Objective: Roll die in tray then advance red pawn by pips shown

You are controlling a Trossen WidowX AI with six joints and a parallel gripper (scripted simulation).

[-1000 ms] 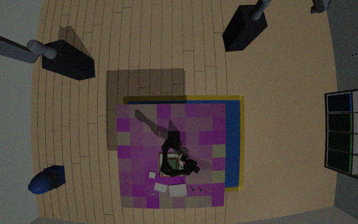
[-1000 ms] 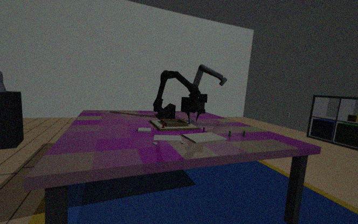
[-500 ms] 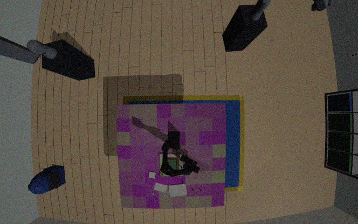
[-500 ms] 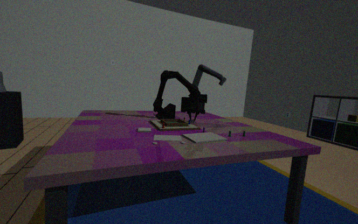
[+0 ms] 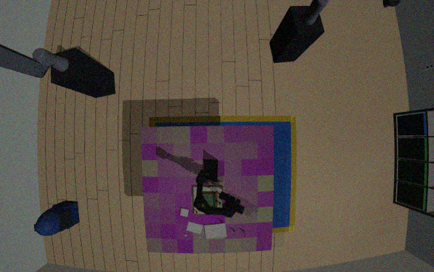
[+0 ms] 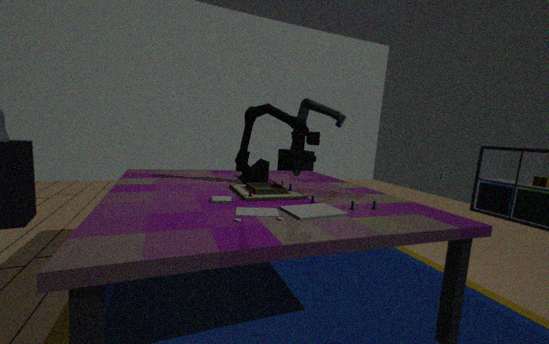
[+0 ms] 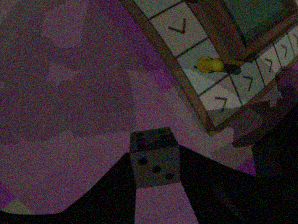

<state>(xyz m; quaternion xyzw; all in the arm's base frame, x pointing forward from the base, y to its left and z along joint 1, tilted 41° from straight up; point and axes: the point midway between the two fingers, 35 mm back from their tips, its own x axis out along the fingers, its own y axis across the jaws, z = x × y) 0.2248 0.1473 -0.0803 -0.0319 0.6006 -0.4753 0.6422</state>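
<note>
Now: gripper tip 15 cm short of the red pawn, 33 cm to the left of it and 5 cm above it. The rest, counted from my gripper tip: die right at my gripper tip; then yellow pawn 8 cm to the right, 5 cm below; then blue pawn 9 cm ahead, 9 cm to the right, 5 cm below.
</note>
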